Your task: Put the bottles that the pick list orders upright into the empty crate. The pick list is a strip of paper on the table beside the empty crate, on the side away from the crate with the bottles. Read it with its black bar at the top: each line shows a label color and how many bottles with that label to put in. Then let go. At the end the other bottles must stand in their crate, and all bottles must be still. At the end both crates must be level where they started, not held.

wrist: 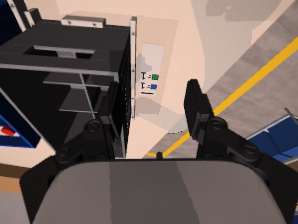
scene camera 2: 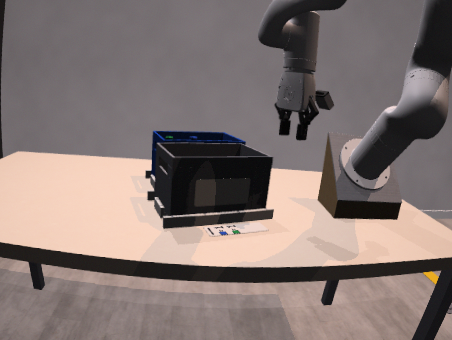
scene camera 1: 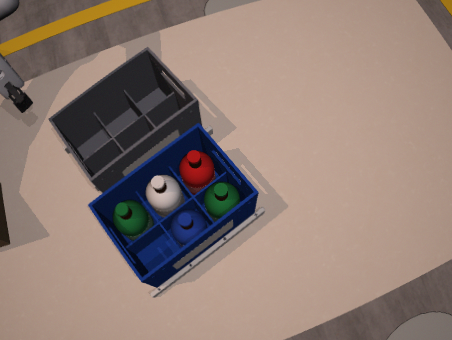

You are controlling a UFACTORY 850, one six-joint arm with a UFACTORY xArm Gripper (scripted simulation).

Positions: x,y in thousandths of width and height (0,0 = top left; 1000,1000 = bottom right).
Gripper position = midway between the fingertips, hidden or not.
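My gripper (scene camera 2: 647,404) (wrist: 515,413) is in sight, and so is a blue crate (scene camera 1: 342,725) (scene camera 2: 351,401). There is a blue-label bottle (scene camera 1: 421,657), though in the wrist view the blue-label bottle is out of frame. I also see a white-label bottle (scene camera 1: 364,587), along with a green-label bottle (scene camera 1: 488,581) and a red-label bottle (scene camera 1: 437,501).
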